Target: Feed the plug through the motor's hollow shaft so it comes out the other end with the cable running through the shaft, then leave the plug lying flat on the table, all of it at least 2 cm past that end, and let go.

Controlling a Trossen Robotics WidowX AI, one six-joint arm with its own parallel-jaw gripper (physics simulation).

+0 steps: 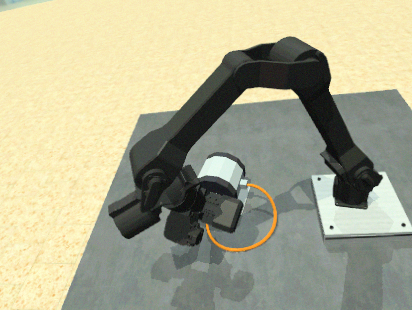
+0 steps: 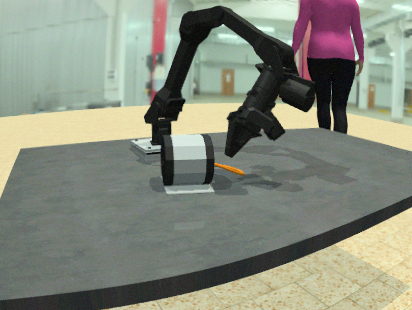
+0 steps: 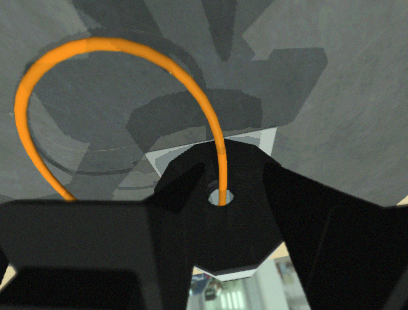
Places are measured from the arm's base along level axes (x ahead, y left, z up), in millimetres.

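Pixels of known places: gripper, fingertip midpoint: [image 1: 203,207] [image 2: 227,156] [image 3: 234,170]; arm's base, origin of the base link: [image 1: 350,196].
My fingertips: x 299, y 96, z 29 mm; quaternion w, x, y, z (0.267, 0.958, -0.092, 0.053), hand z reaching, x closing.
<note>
For each thing: its middle in the pictures, then the offset to it from my fingertips. Level surfaces: height alone.
- motor, body centre: [image 3: 220,213] [image 2: 185,160] [image 1: 220,181] dx -15, dy -85, dz -9 mm
- small white plate, body centre: [image 3: 214,168] [image 2: 185,183] dx -12, dy -85, dz -59 mm
- grey table, its level: dz -60 mm
The motor [image 1: 221,172] [image 2: 187,160] is a white cylinder with black end caps, lying on its side on a small white plate [image 2: 189,189]. An orange cable [image 1: 273,215] [image 2: 229,168] [image 3: 187,81] loops from the motor's side over the table and enters the shaft hole [image 3: 215,198] in the black end face. The plug is hidden; I cannot see it at either end. My gripper [image 1: 212,204] [image 2: 230,153] [image 3: 234,170] hangs just off that end face, partly open. The cable runs between the fingers without touching them.
The arm's base stands on a silver plate [image 1: 328,212] [image 2: 141,146] behind the motor. The grey table [image 1: 266,277] [image 2: 143,246] has a curved front edge. A person in a pink top [image 2: 328,31] stands beyond the table's far side.
</note>
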